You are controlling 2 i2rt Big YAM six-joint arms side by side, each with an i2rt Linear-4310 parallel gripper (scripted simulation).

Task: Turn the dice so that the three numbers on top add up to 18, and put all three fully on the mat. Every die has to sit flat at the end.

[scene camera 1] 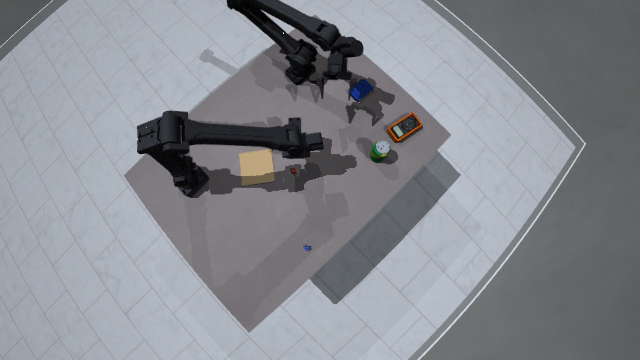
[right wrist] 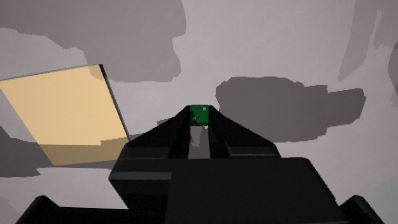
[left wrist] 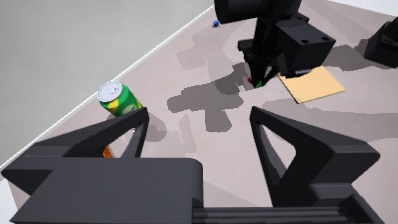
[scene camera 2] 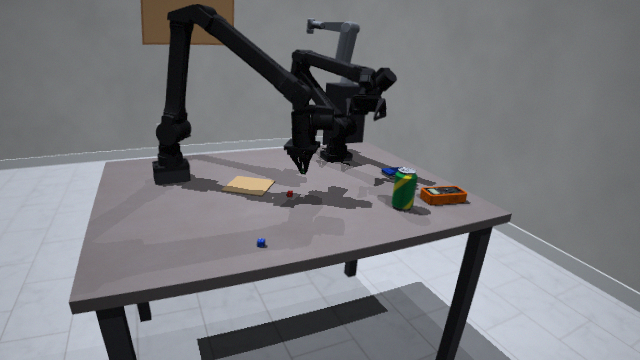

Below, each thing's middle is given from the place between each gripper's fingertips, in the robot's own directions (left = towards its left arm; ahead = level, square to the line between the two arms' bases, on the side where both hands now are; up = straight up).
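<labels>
Right hand point(scene camera 2: 303, 172): 150 mm to the left of tan mat point(scene camera 1: 256, 167), 100 mm past it, 70 mm above it.
My left gripper point(scene camera 2: 360, 118): 230 mm above the tan mat, 360 mm to the left of it, 110 mm past it. By its middle, the tan mat is nearer to my right hand than to my left gripper.
</labels>
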